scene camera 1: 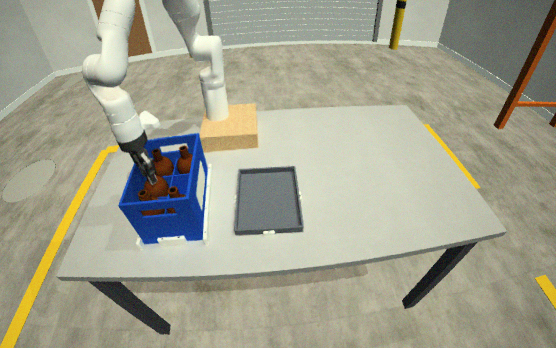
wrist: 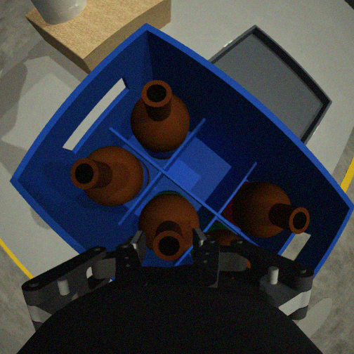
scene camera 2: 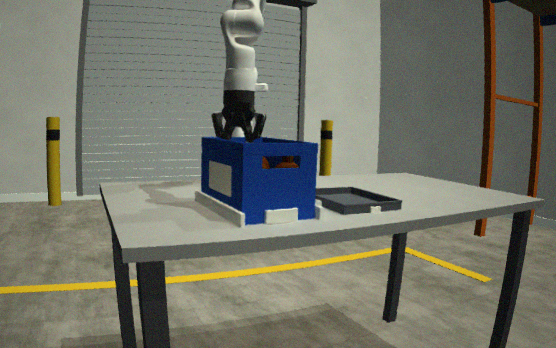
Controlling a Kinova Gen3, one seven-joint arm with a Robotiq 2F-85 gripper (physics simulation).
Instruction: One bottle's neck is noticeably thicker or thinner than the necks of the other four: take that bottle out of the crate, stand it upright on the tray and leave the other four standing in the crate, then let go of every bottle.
Labels:
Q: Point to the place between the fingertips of my gripper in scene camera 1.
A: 150,178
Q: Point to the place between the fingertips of my gripper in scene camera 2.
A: At 237,156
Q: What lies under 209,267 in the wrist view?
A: My gripper.

